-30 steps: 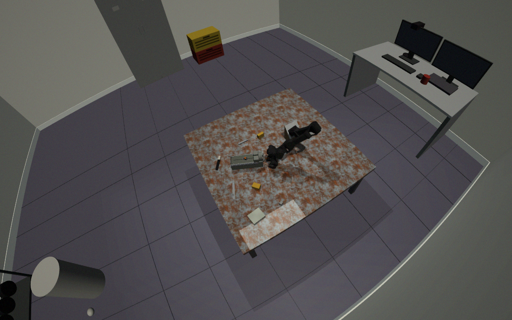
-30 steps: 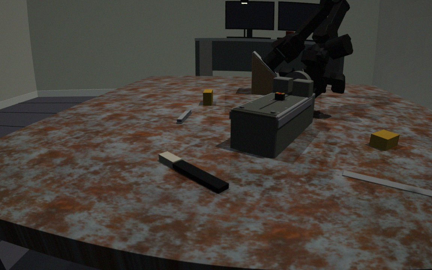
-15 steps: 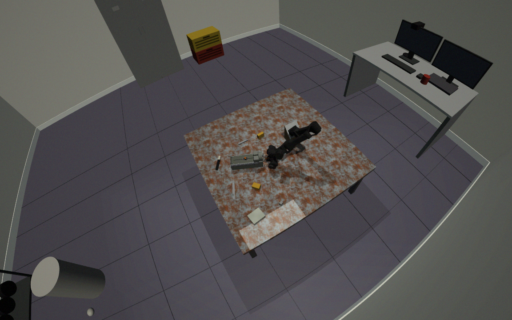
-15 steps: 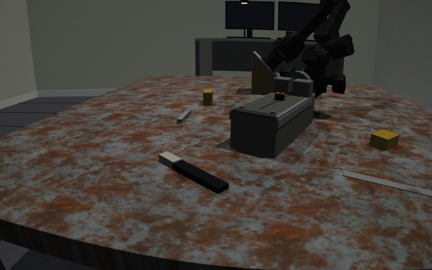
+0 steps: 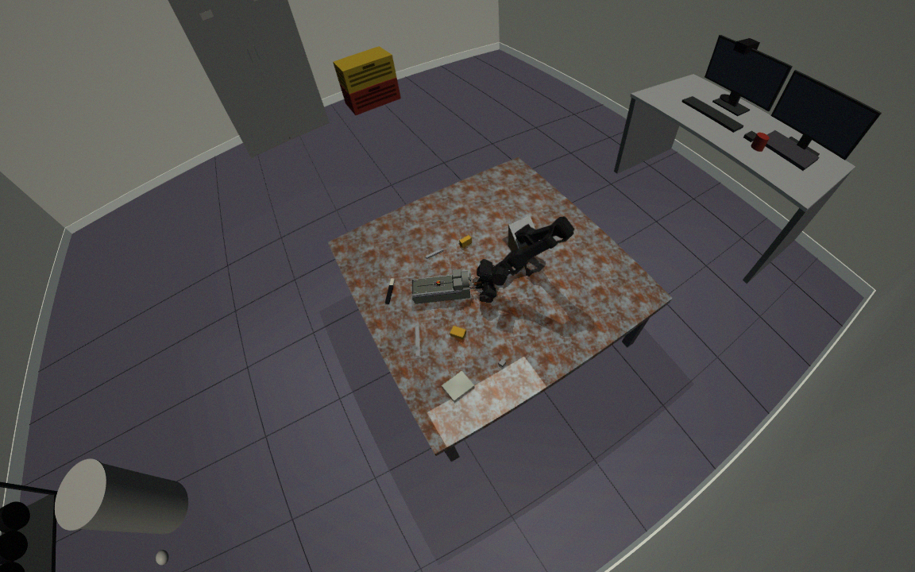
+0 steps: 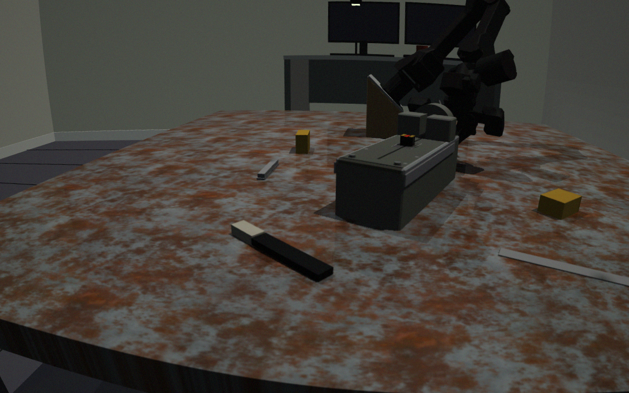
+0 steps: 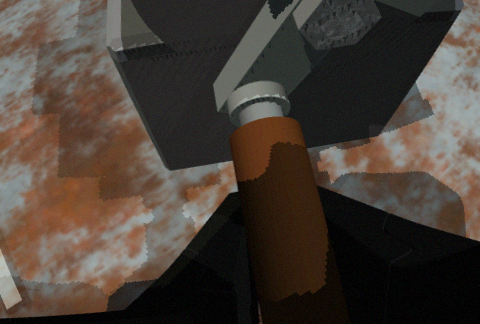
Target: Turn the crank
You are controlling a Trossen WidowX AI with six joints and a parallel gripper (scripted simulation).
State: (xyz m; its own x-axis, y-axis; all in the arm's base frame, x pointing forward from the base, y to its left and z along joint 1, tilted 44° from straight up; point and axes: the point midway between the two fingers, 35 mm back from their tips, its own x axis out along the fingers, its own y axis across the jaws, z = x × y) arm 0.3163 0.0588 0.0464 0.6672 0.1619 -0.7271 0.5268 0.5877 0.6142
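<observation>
My gripper tip is 140 mm short of the red pointer, 100 mm to the left of it and 40 mm below it. From my gripper tip the other things lie so: small grey bar 320 mm to the right, 30 mm below, 30 mm ahead; brown crank handle 30 mm above, 10 mm to the left, 10 mm behind; grey strip 360 mm ahead, 50 mm to the left, 40 mm below.
</observation>
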